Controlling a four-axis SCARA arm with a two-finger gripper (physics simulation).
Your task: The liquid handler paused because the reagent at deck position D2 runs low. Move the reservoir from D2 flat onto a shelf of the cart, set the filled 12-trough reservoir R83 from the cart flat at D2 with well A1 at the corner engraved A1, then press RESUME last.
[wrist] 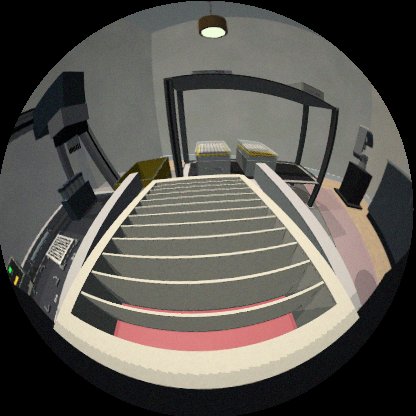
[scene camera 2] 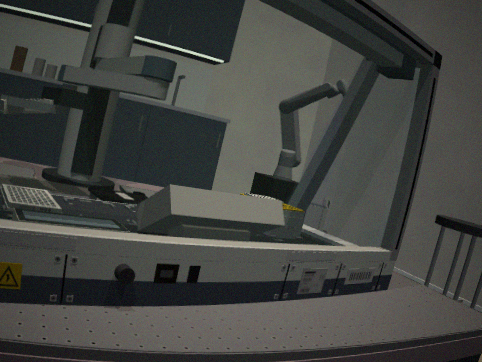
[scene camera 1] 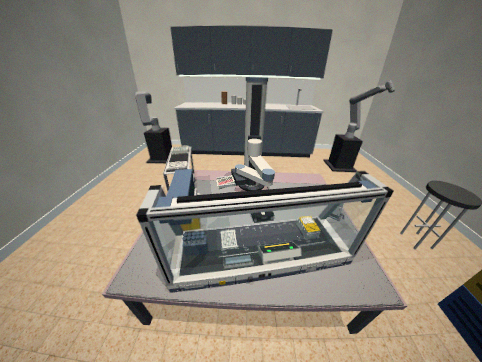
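My gripper is shut on a cream 12-trough reservoir, which it holds roughly level behind the liquid handler. Pink liquid shows low in the nearest troughs; the walls hide the bottoms of the far ones. I cannot read a label on it. The cart stands beyond the reservoir in the wrist view, with pale items on its top board and two yellow-edged tip boxes lower down. I cannot make out R83's label, the engraved A1 corner or RESUME.
The glass-fronted liquid handler stands on the table. Its deck holds a white well plate, a blue rack and a yellow tip box. A yellow bin is left of the cart in the wrist view.
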